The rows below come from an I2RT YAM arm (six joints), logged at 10 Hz.
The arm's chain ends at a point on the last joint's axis. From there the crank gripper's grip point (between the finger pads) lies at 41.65 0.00 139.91 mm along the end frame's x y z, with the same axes.
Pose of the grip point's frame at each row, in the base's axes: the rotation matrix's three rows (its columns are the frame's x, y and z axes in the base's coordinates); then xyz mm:
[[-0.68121, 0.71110, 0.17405], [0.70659, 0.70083, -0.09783], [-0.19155, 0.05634, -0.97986]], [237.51, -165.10, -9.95]
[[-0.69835, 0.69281, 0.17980], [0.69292, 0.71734, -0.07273], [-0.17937, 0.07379, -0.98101]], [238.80, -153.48, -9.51]
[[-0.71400, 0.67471, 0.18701], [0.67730, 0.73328, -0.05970], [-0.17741, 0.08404, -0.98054]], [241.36, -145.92, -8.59]
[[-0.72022, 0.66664, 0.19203], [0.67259, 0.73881, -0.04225], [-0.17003, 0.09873, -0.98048]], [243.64, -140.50, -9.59]
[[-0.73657, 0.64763, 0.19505], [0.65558, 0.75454, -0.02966], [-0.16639, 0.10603, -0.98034]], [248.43, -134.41, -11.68]
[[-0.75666, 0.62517, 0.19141], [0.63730, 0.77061, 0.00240], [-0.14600, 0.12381, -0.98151]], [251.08, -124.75, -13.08]
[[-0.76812, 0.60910, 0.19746], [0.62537, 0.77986, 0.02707], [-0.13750, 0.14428, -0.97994]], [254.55, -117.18, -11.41]
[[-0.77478, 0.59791, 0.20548], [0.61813, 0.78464, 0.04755], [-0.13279, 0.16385, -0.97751]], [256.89, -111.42, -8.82]
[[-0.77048, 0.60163, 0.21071], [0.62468, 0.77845, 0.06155], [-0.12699, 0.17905, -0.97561]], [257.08, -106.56, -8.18]
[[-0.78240, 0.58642, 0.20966], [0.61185, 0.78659, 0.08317], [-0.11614, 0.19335, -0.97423]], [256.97, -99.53, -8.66]
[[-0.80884, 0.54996, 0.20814], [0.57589, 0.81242, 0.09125], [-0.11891, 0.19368, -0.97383]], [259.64, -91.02, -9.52]
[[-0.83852, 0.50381, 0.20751], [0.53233, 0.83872, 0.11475], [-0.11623, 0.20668, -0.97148]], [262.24, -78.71, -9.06]
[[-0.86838, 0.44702, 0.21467], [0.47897, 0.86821, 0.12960], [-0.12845, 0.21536, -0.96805]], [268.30, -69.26, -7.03]
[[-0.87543, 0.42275, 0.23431], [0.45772, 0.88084, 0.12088], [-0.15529, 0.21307, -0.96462]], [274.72, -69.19, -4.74]
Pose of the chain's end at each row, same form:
[[-0.68121, 0.71110, 0.17405], [0.70659, 0.70083, -0.09783], [-0.19155, 0.05634, -0.97986]], [241.53, -180.84, 135.12]
[[-0.69835, 0.69281, 0.17980], [0.69292, 0.71734, -0.07273], [-0.17937, 0.07379, -0.98101]], [242.73, -172.16, 135.21]
[[-0.71400, 0.67471, 0.18701], [0.67730, 0.73328, -0.05970], [-0.17741, 0.08404, -0.98054]], [244.93, -165.78, 135.99]
[[-0.72022, 0.66664, 0.19203], [0.67259, 0.73881, -0.04225], [-0.17003, 0.09873, -0.98048]], [246.77, -162.60, 134.67]
[[-0.73657, 0.64763, 0.19505], [0.65558, 0.75454, -0.02966], [-0.16639, 0.10603, -0.98034]], [251.82, -157.57, 132.41]
[[-0.75666, 0.62517, 0.19141], [0.63730, 0.77061, 0.00240], [-0.14600, 0.12381, -0.98151]], [255.81, -151.63, 130.32]
[[-0.76812, 0.60910, 0.19746], [0.62537, 0.77986, 0.02707], [-0.13750, 0.14428, -0.97994]], [258.92, -147.01, 131.42]
[[-0.77478, 0.59791, 0.20548], [0.61813, 0.78464, 0.04755], [-0.13279, 0.16385, -0.97751]], [260.41, -143.82, 133.47]
[[-0.77048, 0.60163, 0.21071], [0.62468, 0.77845, 0.06155], [-0.12699, 0.17905, -0.97561]], [259.69, -141.19, 133.61]
[[-0.78240, 0.58642, 0.20966], [0.61185, 0.78659, 0.08317], [-0.11614, 0.19335, -0.97423]], [260.22, -136.65, 132.48]
[[-0.80884, 0.54996, 0.20814], [0.57589, 0.81242, 0.09125], [-0.11891, 0.19368, -0.97383]], [264.21, -127.77, 131.68]
[[-0.83852, 0.50381, 0.20751], [0.53233, 0.83872, 0.11475], [-0.11623, 0.20668, -0.97148]], [268.13, -116.94, 131.70]
[[-0.86838, 0.44702, 0.21467], [0.47897, 0.86821, 0.12960], [-0.12845, 0.21536, -0.96805]], [274.43, -107.34, 133.76]
[[-0.87543, 0.42275, 0.23431], [0.45772, 0.88084, 0.12088], [-0.15529, 0.21307, -0.96462]], [278.40, -105.17, 136.69]

